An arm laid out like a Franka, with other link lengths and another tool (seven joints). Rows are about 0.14 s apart.
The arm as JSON. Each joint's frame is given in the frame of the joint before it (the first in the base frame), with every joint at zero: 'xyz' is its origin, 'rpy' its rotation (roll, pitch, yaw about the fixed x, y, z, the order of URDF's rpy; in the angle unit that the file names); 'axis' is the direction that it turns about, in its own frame. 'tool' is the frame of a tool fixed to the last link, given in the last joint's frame.
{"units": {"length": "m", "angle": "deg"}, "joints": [
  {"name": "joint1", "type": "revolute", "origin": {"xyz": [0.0, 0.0, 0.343], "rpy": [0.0, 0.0, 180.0]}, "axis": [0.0, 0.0, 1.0]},
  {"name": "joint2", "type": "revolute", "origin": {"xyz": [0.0, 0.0, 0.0], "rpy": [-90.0, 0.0, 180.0]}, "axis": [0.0, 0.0, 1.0]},
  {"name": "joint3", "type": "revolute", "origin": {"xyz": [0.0, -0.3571, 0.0], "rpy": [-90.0, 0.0, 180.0]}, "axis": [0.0, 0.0, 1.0]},
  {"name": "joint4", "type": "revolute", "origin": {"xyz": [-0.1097, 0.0, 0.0], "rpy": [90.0, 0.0, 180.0]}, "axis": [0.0, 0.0, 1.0]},
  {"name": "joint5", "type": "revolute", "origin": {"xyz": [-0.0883, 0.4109, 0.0], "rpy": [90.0, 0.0, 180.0]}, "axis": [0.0, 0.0, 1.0]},
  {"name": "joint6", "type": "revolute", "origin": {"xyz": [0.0, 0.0, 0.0], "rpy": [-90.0, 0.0, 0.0]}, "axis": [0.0, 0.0, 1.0]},
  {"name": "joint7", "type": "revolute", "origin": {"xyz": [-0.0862, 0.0, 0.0], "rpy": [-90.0, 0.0, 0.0]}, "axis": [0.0, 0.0, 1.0]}
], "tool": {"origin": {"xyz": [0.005, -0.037, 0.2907], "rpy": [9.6, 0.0, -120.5]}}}
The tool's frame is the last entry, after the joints.
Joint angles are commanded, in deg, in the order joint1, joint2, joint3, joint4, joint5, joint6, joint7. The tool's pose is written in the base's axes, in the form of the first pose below.
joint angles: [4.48 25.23 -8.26 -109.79 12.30 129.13 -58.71]
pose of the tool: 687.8 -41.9 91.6 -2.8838 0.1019 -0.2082
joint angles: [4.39 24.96 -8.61 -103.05 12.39 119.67 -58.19]
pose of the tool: 699.6 -36.3 134.5 -2.8684 0.1458 -0.1997
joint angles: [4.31 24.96 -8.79 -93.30 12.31 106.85 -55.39]
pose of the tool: 708.4 -27.0 198.2 -2.8609 0.2048 -0.2128
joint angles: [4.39 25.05 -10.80 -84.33 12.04 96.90 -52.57]
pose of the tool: 714.5 -42.5 262.0 -2.8786 0.2240 -0.2604
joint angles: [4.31 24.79 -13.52 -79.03 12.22 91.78 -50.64]
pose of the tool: 715.8 -69.7 306.3 -2.8946 0.2134 -0.3235
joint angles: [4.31 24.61 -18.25 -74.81 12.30 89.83 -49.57]
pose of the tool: 720.2 -121.6 346.8 -2.9182 0.1589 -0.4098
